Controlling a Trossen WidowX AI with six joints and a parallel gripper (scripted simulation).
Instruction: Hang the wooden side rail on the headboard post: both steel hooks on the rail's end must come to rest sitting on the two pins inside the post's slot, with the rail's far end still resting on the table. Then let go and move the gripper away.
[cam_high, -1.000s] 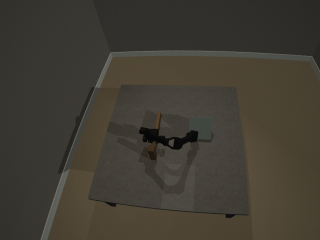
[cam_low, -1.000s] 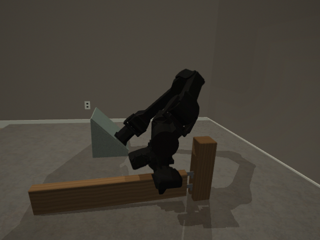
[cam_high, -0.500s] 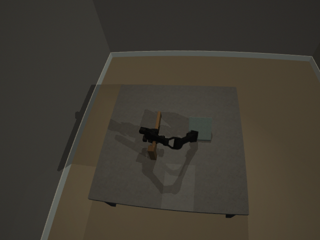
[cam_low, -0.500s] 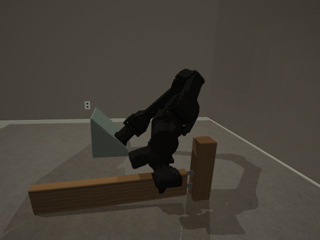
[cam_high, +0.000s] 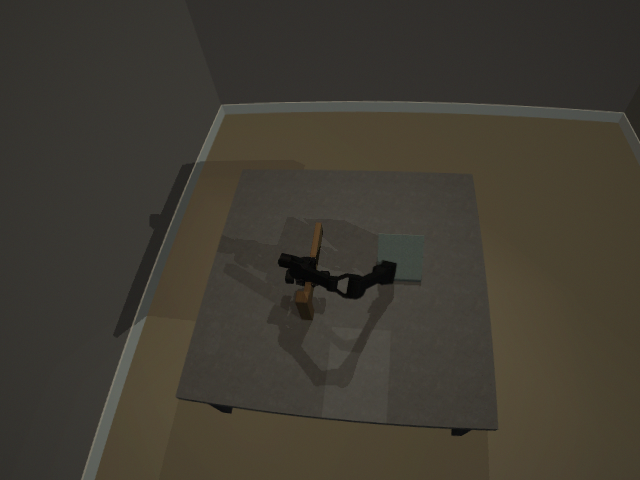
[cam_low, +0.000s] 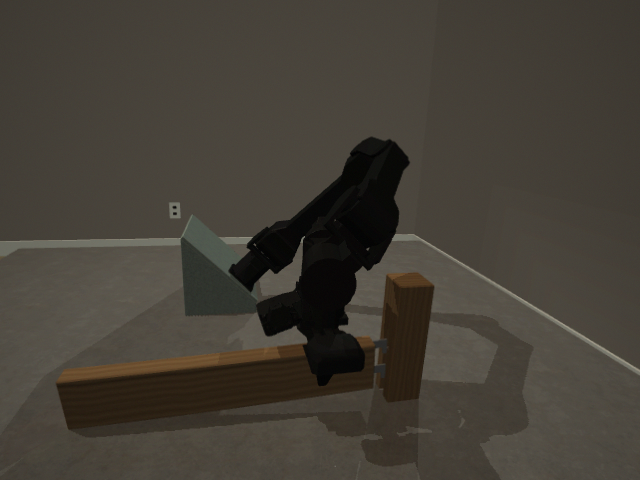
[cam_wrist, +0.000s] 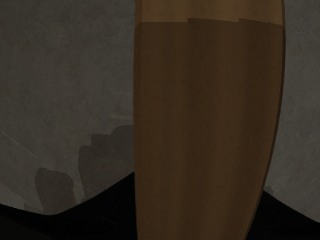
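Right now my gripper tip is 12 cm to the right of the headboard post, 5 cm below it and 2 cm past it.
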